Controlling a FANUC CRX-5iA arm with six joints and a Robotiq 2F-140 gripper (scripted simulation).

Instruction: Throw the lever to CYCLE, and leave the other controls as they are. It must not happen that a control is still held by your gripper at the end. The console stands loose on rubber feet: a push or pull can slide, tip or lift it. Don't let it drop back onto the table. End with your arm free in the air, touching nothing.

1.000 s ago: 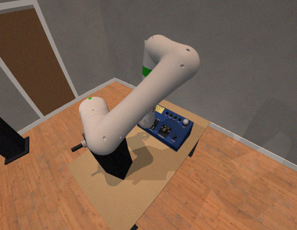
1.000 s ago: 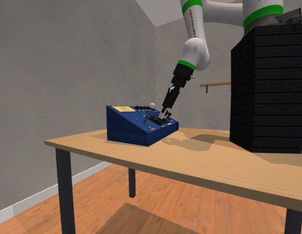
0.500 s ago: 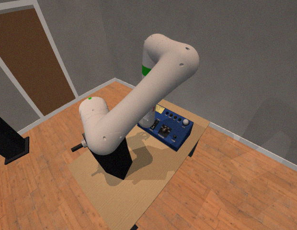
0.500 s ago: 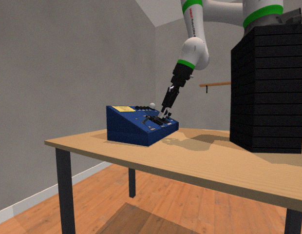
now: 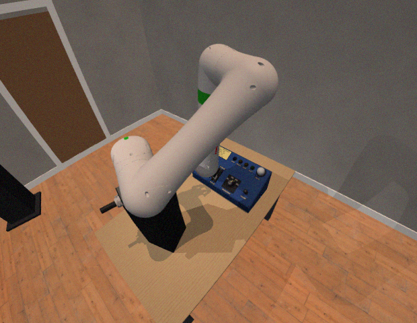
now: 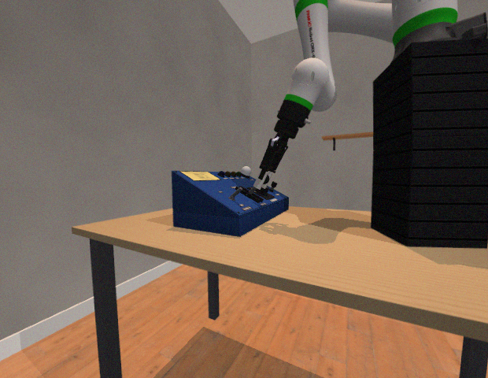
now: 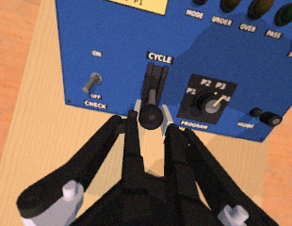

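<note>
Right now the black lever is 30 mm below my hand, 30 mm ahead of it and 10 mm to the left of it. From my hand the other things lie so: rotary program selector (110 mm to the right, 80 mm ahead, 40 mm below); then blue console (90 mm ahead, 60 mm below, 40 mm to the right); then small toggle (130 mm to the left, 40 mm below, 20 mm ahead).
</note>
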